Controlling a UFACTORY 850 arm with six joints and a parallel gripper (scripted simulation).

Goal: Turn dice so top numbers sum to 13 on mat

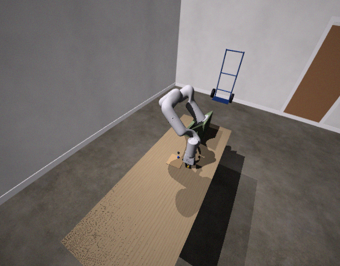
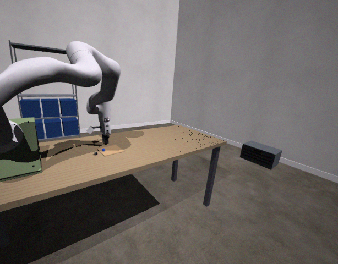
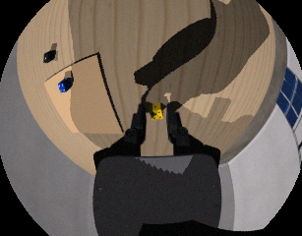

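The yellow die lies 2 cm below my hand. From my hand the other things lie so: black die 16 cm to the right, 11 cm behind, 2 cm below; blue die 13 cm to the right, 5 cm behind, 2 cm below; tan mat 13 cm to the right, 3 cm below.
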